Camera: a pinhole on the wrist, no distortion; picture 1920 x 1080 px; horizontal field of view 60.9 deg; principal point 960.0 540.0 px. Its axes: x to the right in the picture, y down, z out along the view. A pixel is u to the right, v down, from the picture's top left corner.
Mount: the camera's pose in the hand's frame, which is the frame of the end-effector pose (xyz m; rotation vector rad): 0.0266 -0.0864 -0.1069 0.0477 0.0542 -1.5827
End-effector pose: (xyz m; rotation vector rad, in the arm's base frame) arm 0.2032 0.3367 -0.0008 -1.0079 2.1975 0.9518
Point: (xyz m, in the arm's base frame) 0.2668 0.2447 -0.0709
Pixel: 1459 978
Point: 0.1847 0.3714 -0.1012
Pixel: 147 874
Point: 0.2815 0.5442 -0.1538
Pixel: 571 301
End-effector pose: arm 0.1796 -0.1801 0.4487 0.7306 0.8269 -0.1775
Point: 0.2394 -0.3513 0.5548
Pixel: 647 67
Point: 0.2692 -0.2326 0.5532
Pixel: outside the picture
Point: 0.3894 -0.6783 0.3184
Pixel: 1689 1002
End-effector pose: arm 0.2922 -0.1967 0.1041 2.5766 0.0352 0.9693
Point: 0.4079 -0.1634 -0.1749
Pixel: 1123 46
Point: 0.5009 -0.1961 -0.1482
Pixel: 969 429
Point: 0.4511 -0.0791 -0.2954
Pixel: 1529 40
